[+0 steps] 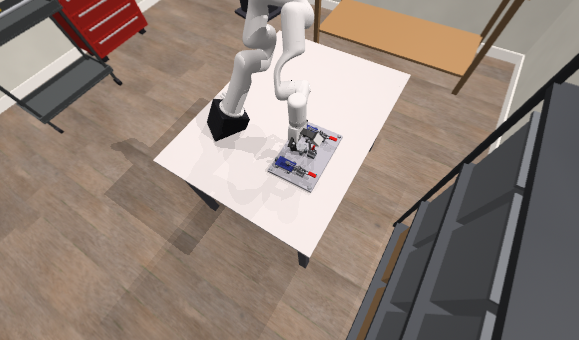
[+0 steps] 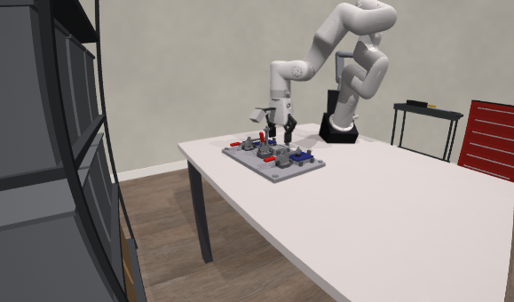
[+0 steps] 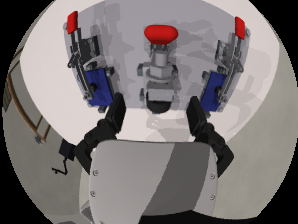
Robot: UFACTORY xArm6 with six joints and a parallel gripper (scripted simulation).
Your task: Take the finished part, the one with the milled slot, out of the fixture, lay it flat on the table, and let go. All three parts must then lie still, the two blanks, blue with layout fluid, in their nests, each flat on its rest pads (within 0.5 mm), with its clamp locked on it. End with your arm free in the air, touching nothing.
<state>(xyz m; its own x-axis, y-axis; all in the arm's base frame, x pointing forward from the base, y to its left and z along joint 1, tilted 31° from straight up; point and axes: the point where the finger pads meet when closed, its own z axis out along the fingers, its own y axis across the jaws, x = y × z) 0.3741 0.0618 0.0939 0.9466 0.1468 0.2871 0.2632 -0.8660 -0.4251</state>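
Now: the grey finished part 4 cm below my hand and 1 cm behind it. From my hand the other things lie so: blue blank: 10 cm to the left, 5 cm below, 3 cm behind; grey fixture plate: 7 cm below, 4 cm ahead, 1 cm to the left.
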